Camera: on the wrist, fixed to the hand. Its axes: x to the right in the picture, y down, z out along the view.
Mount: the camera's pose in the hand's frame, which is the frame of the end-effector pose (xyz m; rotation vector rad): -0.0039 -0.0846 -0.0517 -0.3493 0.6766 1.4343
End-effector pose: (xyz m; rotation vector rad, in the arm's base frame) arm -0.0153 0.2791 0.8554 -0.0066 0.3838 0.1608
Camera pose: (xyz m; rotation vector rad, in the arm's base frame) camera -0.0248 0.1931 0.8069 -0.1341 0.9802 1.6725
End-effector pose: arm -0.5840 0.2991 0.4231 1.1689 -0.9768 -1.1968
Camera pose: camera -0.5479 0.3113 0.3315 0.2906 -0.7275 0.2019
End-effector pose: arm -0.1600 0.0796 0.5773 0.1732 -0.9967 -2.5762
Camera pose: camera -0.1689 0.1064 0.4822 0.1337 -0.1781 -1.1599
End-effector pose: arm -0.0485 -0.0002 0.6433 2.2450 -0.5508 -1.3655
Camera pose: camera 0.0048 0.0799 0.6192 1.2369 -1.1621 0.0437
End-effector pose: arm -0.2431 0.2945 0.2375 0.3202 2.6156 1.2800
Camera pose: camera -0.2625 0.2040 0.2017 -1.2223 -1.2457 -1.3265
